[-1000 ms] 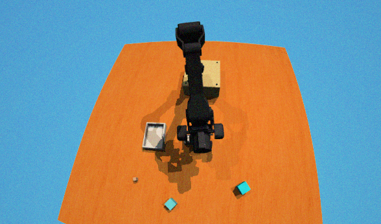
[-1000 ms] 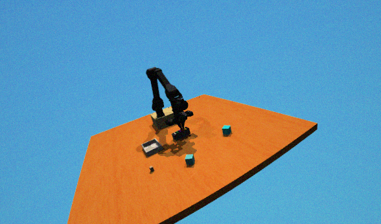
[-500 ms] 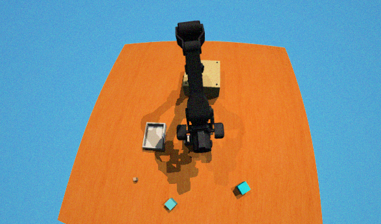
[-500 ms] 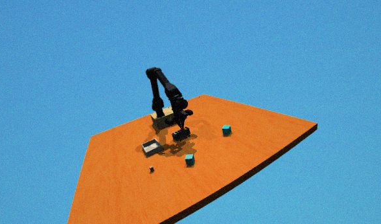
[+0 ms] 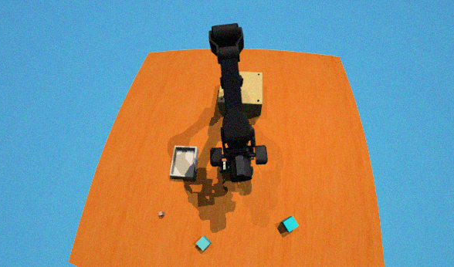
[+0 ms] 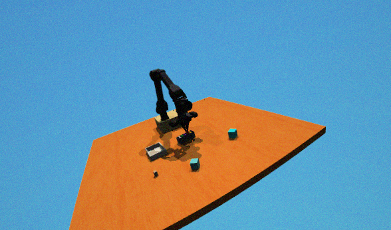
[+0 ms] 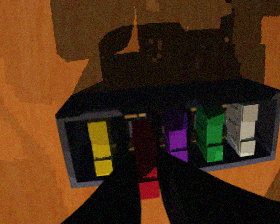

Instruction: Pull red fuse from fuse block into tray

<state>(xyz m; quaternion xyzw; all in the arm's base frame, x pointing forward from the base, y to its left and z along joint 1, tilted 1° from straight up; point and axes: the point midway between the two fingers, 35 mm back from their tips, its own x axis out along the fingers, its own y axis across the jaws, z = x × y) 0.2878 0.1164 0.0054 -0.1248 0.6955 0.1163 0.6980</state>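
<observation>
The grey tray lies 5 cm ahead of my gripper tip, 22 cm to the right of it and 5 cm below it. Round my gripper tip: red fuse (1 cm below).
</observation>
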